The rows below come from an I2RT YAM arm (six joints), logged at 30 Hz.
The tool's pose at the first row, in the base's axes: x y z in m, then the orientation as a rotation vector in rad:
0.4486 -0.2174 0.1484 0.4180 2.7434 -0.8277
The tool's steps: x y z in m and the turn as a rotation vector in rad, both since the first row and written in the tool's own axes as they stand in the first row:
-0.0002 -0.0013 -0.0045 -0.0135 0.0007 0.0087
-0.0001 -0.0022 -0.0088 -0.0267 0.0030 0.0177
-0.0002 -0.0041 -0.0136 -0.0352 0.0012 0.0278
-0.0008 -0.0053 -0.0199 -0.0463 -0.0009 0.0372
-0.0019 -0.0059 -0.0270 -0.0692 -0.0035 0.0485
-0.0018 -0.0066 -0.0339 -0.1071 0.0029 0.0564
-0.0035 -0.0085 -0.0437 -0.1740 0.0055 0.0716
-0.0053 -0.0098 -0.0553 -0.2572 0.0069 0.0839
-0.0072 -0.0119 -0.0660 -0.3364 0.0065 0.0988
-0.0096 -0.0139 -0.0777 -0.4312 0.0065 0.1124
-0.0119 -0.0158 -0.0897 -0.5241 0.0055 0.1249
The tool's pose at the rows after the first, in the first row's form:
0.4477 -0.2159 0.1528 0.4273 2.7443 -0.8066
0.4466 -0.2142 0.1566 0.4379 2.7462 -0.7858
0.4454 -0.2130 0.1615 0.4487 2.7425 -0.7714
0.4446 -0.2105 0.1674 0.4578 2.7394 -0.7535
0.4443 -0.2071 0.1738 0.4668 2.7379 -0.7186
0.4430 -0.2038 0.1797 0.4728 2.7493 -0.6634
0.4425 -0.2000 0.1891 0.4801 2.7586 -0.5655
0.4420 -0.1948 0.1997 0.4789 2.7674 -0.4455
0.4414 -0.1908 0.2100 0.4802 2.7685 -0.3308
0.4412 -0.1862 0.2212 0.4759 2.7669 -0.1949
0.4409 -0.1814 0.2326 0.4692 2.7593 -0.0627

